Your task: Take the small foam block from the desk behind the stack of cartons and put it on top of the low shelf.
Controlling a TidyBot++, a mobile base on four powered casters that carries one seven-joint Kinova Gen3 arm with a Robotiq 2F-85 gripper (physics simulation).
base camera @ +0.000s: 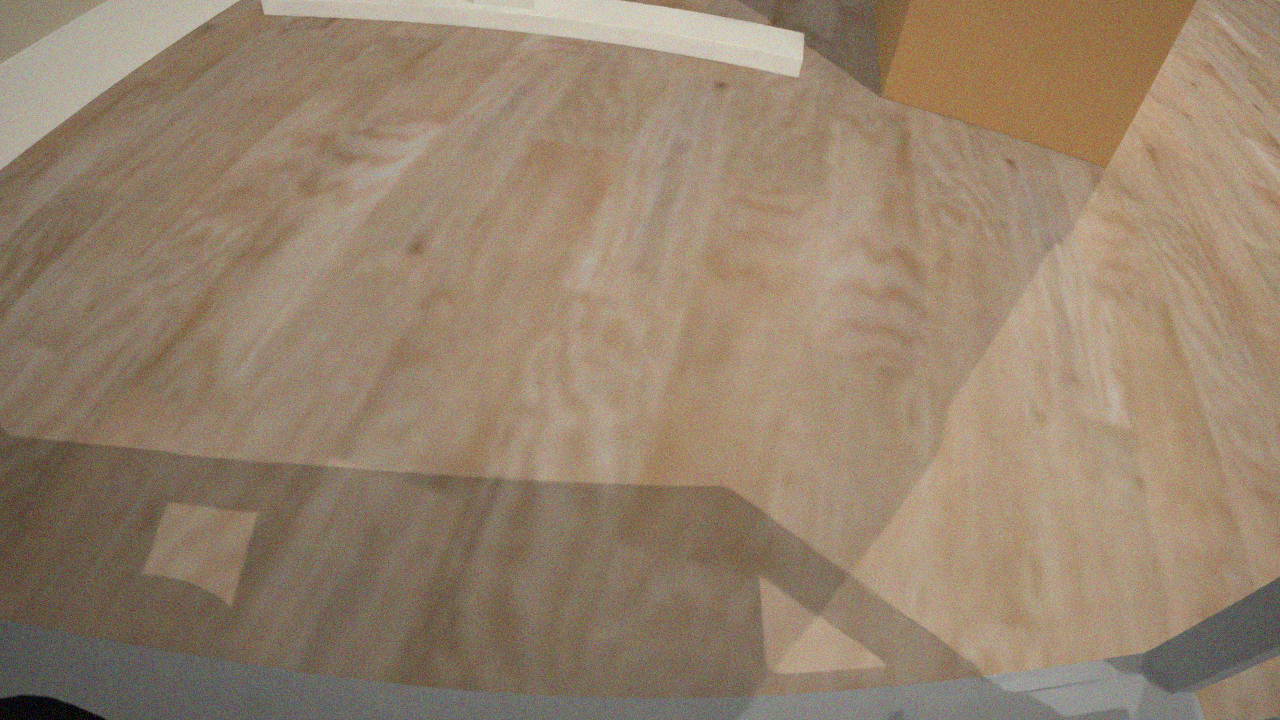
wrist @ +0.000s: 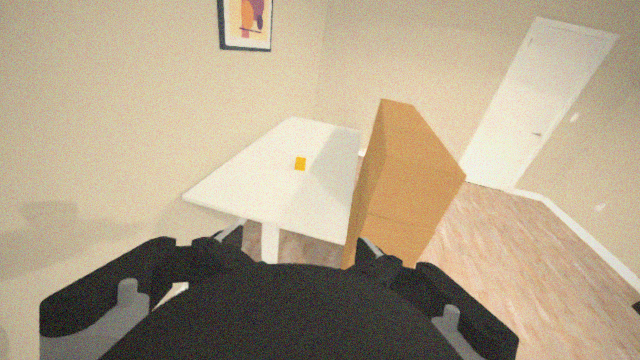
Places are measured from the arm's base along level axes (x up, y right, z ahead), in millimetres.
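Where they show: gripper, between the fingertips: (wrist: 300, 244).
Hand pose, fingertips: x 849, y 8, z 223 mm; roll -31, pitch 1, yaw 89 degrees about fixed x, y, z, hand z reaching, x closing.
Note:
After its pixels a point has its place.
The small foam block (wrist: 300, 164) @(x 364, y -3, z 1238 mm) is orange-yellow and lies on the white desk (wrist: 250, 185) @(x 323, y -246, z 1019 mm), near the middle of its top in the wrist view. The stack of cartons (wrist: 410, 175) @(x 632, y 405, z 769 mm) (base camera: 1020, 80) @(x -327, y 446, z 752 mm) is tall and brown; it stands at the right side of the desk in the wrist view, hiding part of that edge. My gripper (wrist: 300, 244) @(x 849, y 8, z 223 mm) is open, with its fingers wide apart and nothing between them. It is well short of the desk and the block. The low shelf does not show in either view.
A white foot bar (base camera: 537, 31) @(x -393, y -82, z 878 mm) of the desk lies on the floor at the top of the base view, left of the cartons. A wall with a framed picture (wrist: 247, 22) @(x 1046, y -393, z 1547 mm) is behind and left of the desk. A white door (wrist: 540, 105) @(x 865, y 2882, z 2680 mm) is at the right back.

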